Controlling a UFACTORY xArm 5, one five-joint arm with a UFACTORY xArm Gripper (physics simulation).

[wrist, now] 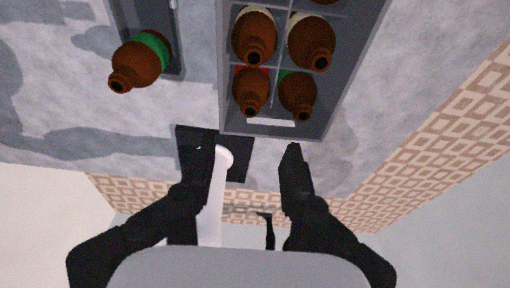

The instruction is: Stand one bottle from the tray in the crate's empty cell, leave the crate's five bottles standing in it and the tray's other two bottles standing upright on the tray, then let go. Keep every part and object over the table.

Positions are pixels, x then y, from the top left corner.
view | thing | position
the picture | gripper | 250,150
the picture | bottle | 138,63
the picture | bottle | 254,39
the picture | bottle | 310,40
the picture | bottle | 297,91
